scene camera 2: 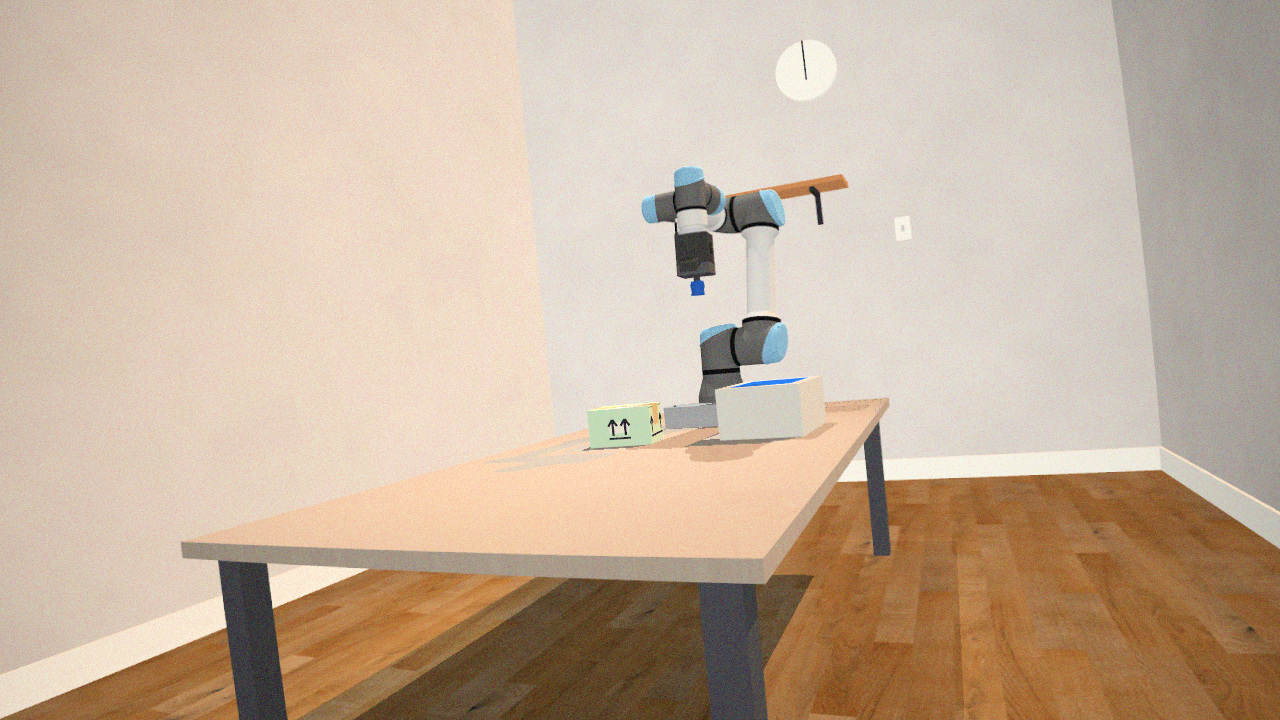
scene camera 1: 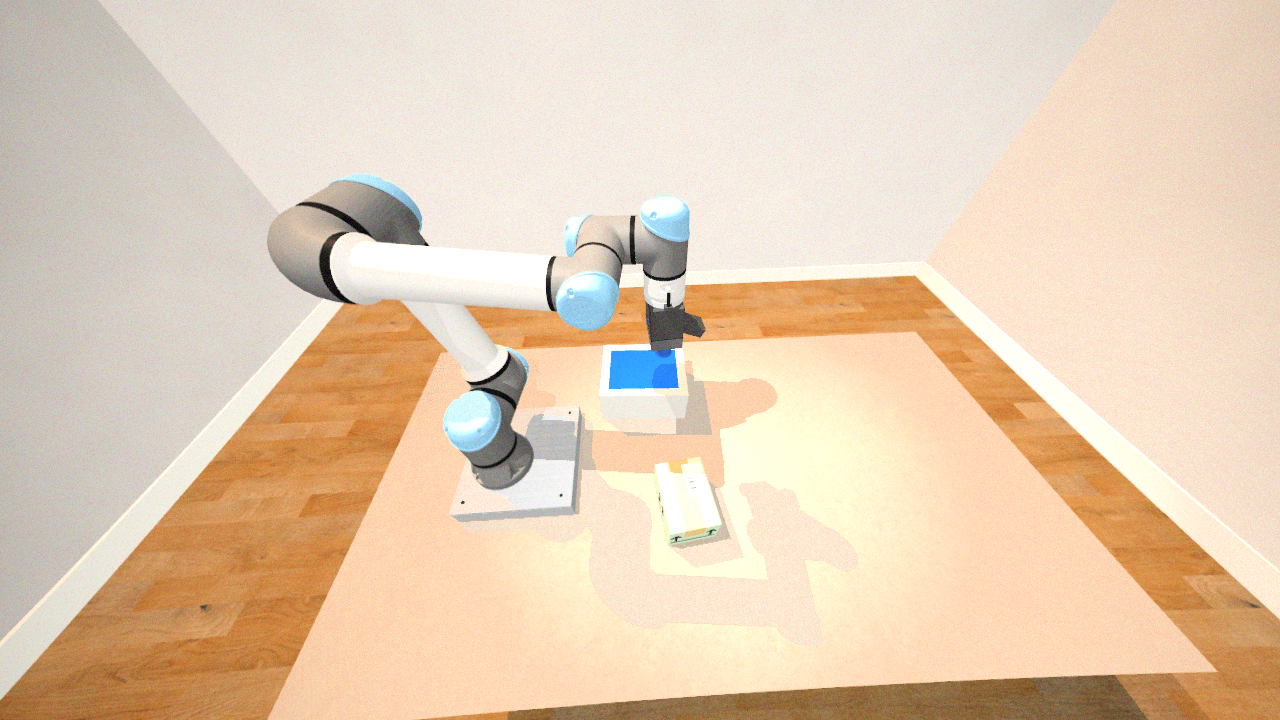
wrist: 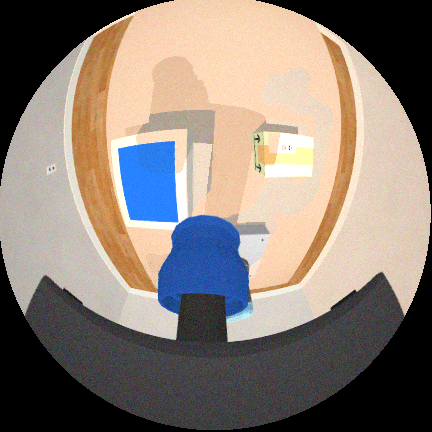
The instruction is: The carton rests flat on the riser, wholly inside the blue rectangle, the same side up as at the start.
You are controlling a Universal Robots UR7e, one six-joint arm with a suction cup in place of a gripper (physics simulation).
Labels:
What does the white riser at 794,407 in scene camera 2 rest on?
The table.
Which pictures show the carton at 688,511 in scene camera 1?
Scene camera 2, scene camera 1 and the wrist view: all of them.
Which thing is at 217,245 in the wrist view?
My suction cup.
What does the carton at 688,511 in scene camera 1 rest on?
The table.

